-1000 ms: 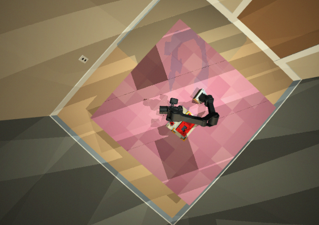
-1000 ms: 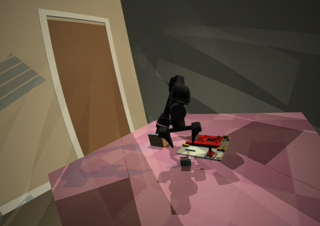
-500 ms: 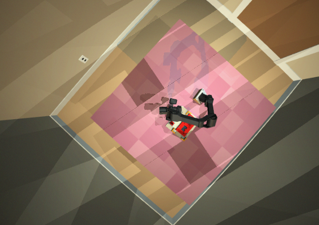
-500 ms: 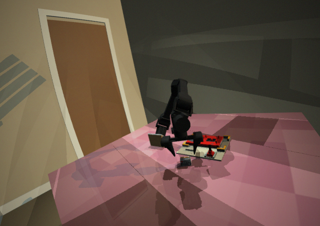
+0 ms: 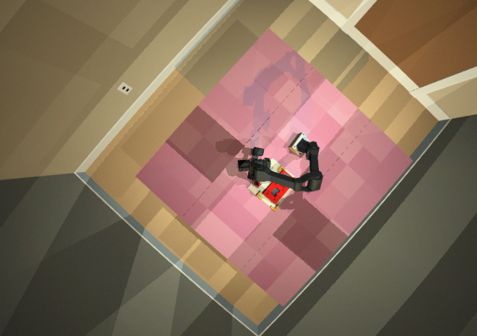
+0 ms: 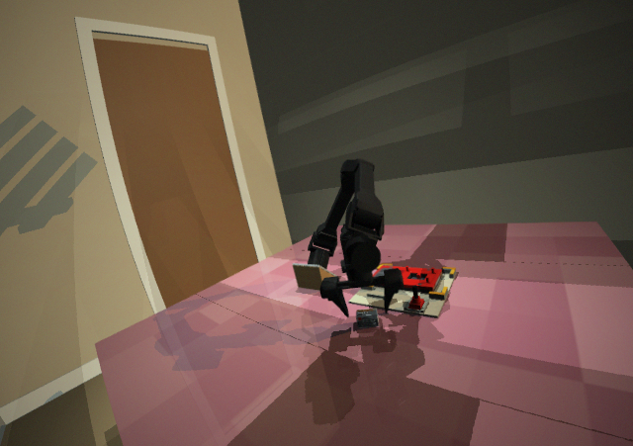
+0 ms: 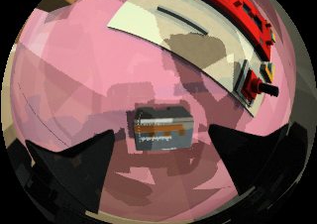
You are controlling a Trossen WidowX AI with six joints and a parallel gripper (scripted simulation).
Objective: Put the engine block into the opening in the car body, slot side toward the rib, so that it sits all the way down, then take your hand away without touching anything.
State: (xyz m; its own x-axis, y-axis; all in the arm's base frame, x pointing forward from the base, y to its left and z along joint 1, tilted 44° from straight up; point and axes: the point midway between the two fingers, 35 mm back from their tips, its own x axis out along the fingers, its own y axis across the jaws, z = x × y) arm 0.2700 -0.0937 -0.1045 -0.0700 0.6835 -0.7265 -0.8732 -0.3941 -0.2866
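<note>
Now: the engine block 20 mm below my gripper tip. From my gripper tip the other things lie so: cream base board: 200 mm to the left, 30 mm ahead, 20 mm below; then dark upright peg: 100 mm to the left, 90 mm ahead, 10 mm above.
</note>
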